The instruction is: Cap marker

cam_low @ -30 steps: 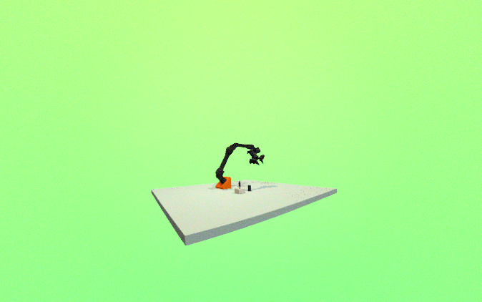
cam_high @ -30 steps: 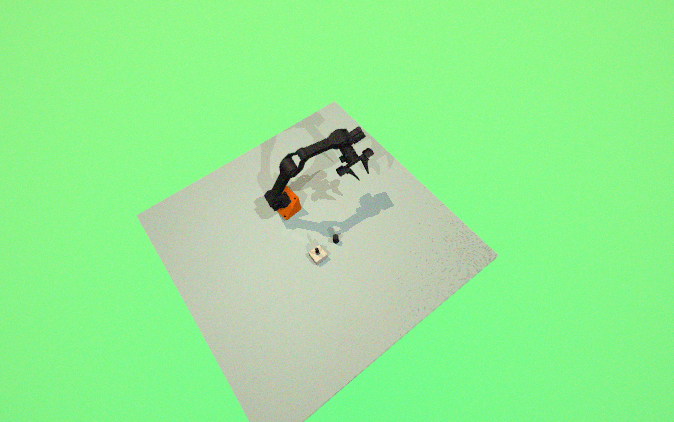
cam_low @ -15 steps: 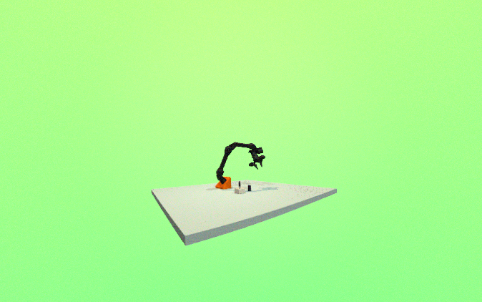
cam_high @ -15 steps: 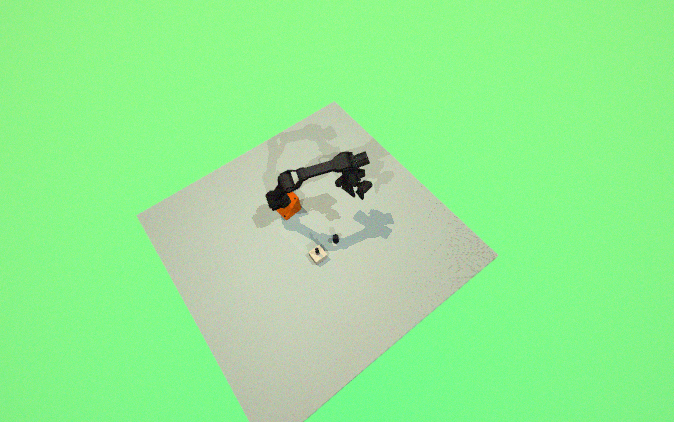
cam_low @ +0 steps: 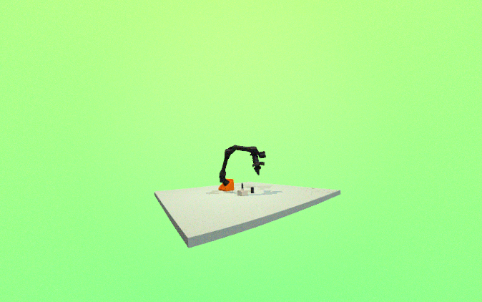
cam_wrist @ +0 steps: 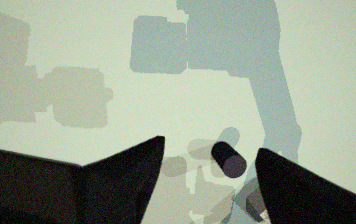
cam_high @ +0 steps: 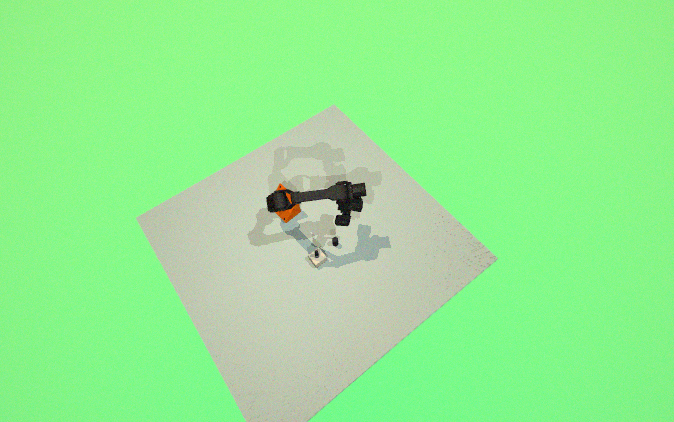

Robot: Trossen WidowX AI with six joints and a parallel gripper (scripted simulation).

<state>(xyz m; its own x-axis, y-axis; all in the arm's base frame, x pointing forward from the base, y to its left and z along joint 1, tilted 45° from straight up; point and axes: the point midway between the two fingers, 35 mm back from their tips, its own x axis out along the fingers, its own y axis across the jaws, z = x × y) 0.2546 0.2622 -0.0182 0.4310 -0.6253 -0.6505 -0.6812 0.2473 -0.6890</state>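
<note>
Right now my gripper tip is 10 mm short of the marker cap, 80 mm to the left of it and 130 mm above it.
</note>
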